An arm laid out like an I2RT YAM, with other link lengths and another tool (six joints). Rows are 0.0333 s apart.
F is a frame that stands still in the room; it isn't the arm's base.
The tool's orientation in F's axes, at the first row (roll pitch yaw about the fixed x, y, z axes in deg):
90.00 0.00 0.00
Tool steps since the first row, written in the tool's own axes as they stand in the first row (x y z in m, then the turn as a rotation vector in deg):
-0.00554 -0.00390 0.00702 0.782 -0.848 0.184
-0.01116 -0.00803 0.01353 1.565 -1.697 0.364
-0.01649 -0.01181 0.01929 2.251 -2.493 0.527
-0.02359 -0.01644 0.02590 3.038 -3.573 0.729
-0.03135 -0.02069 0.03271 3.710 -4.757 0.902
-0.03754 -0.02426 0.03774 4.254 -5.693 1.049
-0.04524 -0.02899 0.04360 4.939 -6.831 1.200
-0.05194 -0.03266 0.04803 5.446 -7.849 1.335
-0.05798 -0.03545 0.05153 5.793 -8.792 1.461
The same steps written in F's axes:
-0.00554 -0.00702 -0.00390 0.782 -0.184 -0.848
-0.01116 -0.01353 -0.00803 1.565 -0.364 -1.697
-0.01649 -0.01929 -0.01181 2.251 -0.527 -2.493
-0.02359 -0.02590 -0.01644 3.038 -0.729 -3.573
-0.03135 -0.03271 -0.02069 3.710 -0.902 -4.757
-0.03754 -0.03774 -0.02426 4.254 -1.049 -5.693
-0.04524 -0.04360 -0.02899 4.939 -1.200 -6.831
-0.05194 -0.04803 -0.03266 5.446 -1.335 -7.849
-0.05798 -0.05153 -0.03545 5.793 -1.461 -8.792

